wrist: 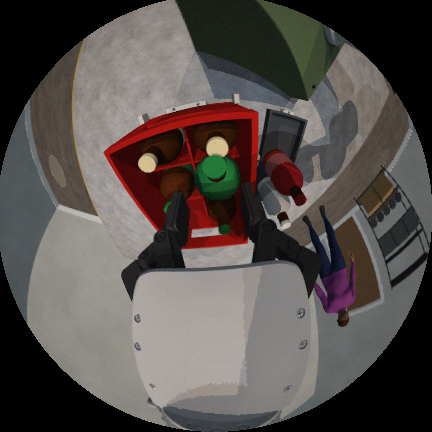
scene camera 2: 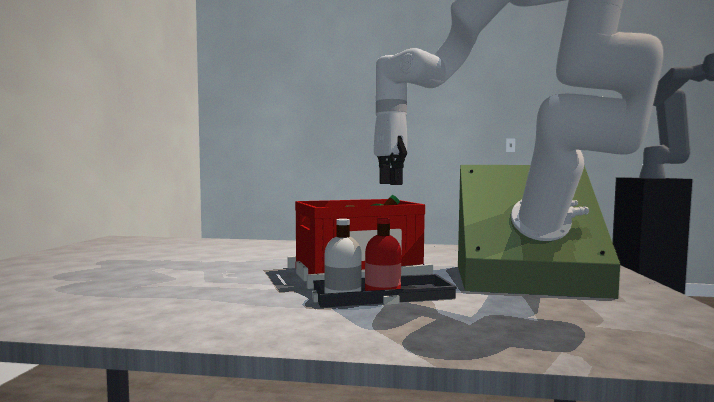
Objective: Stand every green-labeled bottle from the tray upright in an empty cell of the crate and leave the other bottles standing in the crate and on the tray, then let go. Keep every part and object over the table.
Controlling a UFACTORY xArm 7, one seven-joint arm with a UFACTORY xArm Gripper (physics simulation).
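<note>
The red crate holds brown bottles, two with cream caps and two with green caps. A green bottle is also in the crate, its cap tilted above the rim; its base is hidden, so I cannot tell which cell it is in. A grey-white bottle and a red bottle stand upright on the black tray. My gripper is open and empty, above the crate and the tilted cap.
The green robot base block stands to the right of the crate in the scene view. The tray lies close in front of the crate, with bare tray floor at its right end. The table's front edge runs across the lower scene view.
</note>
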